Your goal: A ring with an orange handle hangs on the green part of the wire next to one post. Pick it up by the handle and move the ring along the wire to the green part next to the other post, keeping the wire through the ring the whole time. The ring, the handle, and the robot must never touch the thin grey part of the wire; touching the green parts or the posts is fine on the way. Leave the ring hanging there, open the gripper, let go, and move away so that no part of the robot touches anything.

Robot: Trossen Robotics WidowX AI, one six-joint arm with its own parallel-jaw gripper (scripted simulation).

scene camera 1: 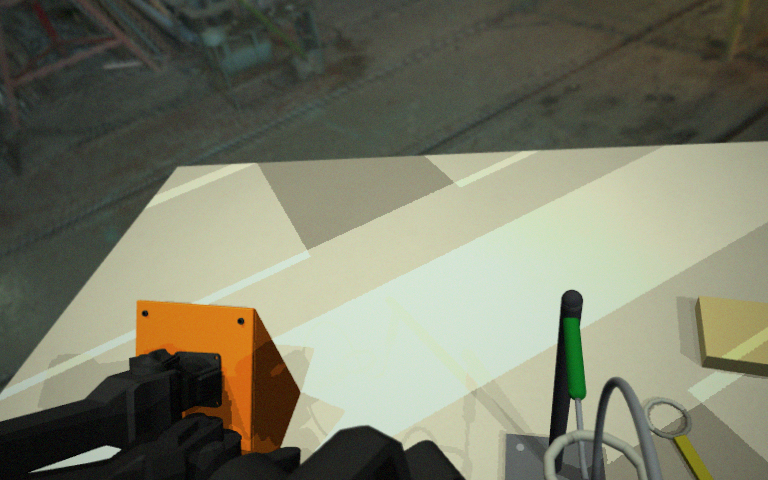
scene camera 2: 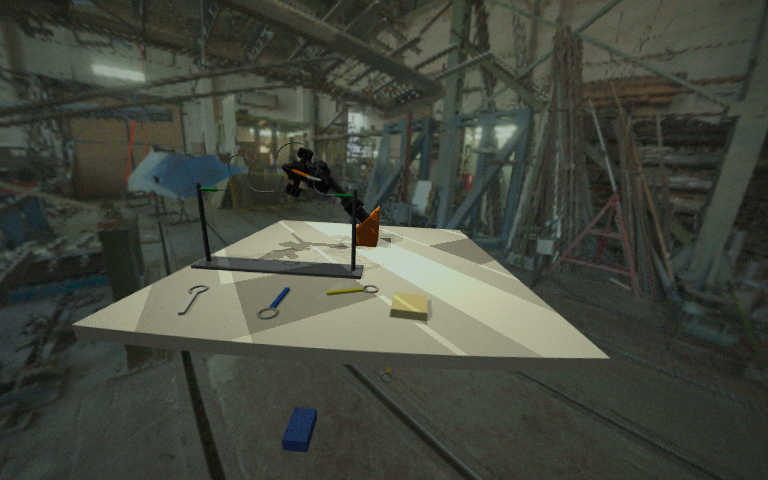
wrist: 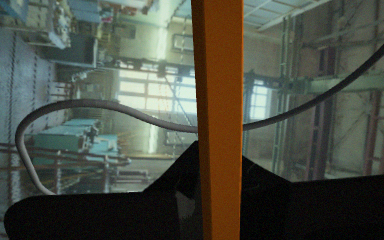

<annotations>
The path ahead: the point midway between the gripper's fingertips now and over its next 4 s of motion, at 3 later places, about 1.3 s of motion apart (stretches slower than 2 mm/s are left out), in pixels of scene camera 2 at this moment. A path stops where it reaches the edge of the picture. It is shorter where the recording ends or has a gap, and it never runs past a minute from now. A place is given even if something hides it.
My gripper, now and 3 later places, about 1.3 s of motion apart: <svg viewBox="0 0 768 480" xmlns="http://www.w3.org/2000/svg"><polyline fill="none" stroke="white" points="282,166 288,207 321,228 336,229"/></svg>
</annotations>
